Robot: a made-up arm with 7 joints. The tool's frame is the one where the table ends.
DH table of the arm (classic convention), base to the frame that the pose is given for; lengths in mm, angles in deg. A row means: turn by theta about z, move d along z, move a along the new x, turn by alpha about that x. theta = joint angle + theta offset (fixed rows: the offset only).
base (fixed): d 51.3; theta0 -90; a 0; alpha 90
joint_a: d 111.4; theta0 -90; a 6.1; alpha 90
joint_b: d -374; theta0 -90; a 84.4; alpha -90
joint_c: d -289.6; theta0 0; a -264.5; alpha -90
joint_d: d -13.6; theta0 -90; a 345.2; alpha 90
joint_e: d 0; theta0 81.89; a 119.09; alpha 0
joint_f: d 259.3; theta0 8.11; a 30.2; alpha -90
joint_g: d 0; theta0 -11.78; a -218.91; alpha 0
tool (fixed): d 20.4; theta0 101.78; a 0; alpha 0
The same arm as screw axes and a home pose.
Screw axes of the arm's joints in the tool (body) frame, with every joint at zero. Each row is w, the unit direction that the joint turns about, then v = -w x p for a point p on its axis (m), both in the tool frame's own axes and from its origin. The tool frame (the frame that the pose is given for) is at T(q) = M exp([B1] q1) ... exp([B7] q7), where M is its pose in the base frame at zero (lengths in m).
B1 = (-1, 0, 0, 0.0000, -0.0581, 0.2942)
B2 = (0, 1, 0, -0.0520, 0.0000, 0.3947)
B3 = (0, 0, -1, 0.0798, 0.4791, 0.0000)
B4 = (0, -1, 0, 0.3416, 0.0000, -0.2146)
B5 = (-1, 0, 0, 0.0000, 0.0036, -0.0662)
B6 = (-1, 0, 0, 0.0000, 0.0204, -0.1841)
B7 = (0, 0, 1, -0.2143, 0.0447, 0.0000)
M: xyz -0.5061 -0.2942 -0.0068 (m) rpy 0.0000 0.0000 0.0000 (rad, as in URDF)

